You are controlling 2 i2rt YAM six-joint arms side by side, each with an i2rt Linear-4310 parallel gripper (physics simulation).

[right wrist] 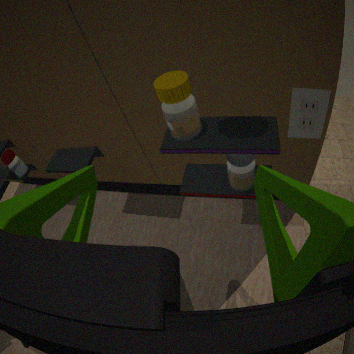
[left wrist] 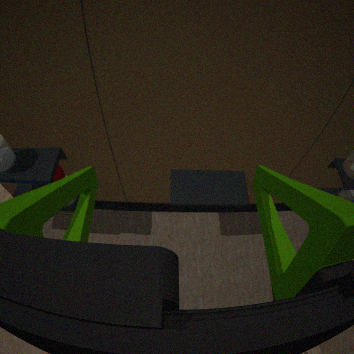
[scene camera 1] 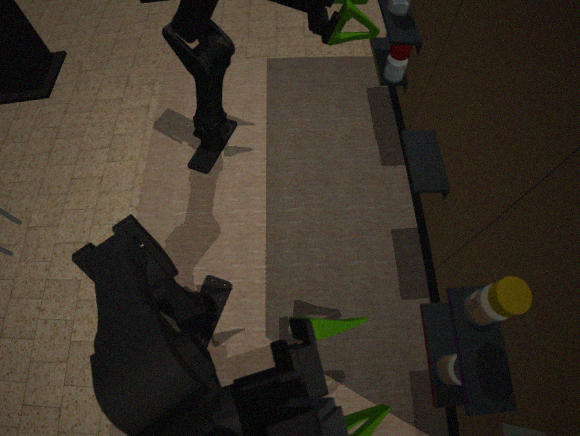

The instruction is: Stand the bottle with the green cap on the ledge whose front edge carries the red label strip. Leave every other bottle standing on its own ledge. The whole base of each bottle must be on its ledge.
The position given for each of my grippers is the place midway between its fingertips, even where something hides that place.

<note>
I see my left gripper (scene camera 1: 372,16), my right gripper (scene camera 1: 376,362), a yellow-capped bottle (scene camera 1: 510,296), a grey-capped bottle (right wrist: 240,166) and a red-capped bottle (scene camera 1: 397,60).
The yellow-capped bottle also shows in the right wrist view (right wrist: 173,88). My left gripper also shows in the left wrist view (left wrist: 174,174). My right gripper shows as well in the right wrist view (right wrist: 175,174).
</note>
